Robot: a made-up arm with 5 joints.
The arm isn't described. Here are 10 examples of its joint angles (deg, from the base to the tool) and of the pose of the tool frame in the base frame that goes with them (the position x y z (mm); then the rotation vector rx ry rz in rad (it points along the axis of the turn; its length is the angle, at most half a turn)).
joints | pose
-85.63 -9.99 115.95 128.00 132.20 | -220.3 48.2 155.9 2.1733 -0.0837 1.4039
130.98 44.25 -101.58 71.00 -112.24 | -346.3 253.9 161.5 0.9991 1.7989 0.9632
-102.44 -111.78 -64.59 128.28 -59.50 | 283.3 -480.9 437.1 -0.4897 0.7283 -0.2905
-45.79 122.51 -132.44 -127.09 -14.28 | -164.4 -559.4 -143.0 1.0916 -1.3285 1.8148
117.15 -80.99 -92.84 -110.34 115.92 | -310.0 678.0 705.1 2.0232 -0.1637 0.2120
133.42 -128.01 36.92 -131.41 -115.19 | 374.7 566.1 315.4 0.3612 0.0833 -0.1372
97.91 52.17 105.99 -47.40 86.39 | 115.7 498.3 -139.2 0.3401 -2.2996 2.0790
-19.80 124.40 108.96 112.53 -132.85 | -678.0 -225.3 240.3 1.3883 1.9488 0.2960
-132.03 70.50 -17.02 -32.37 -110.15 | 154.8 136.1 -157.6 0.3546 -0.8905 1.8692
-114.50 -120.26 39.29 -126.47 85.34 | 94.8 -695.5 646.3 2.3421 1.4295 0.8258
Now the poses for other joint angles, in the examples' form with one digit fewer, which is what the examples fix.
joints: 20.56 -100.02 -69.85 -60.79 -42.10
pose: -521 21 606 1.273 -1.661 -0.518
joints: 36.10 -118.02 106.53 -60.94 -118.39
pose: -402 359 664 1.668 0.079 0.225
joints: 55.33 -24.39 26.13 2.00 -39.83
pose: -59 -9 339 -0.949 -0.769 -0.747
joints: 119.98 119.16 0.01 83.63 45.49
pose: -127 453 -45 2.020 0.056 0.435
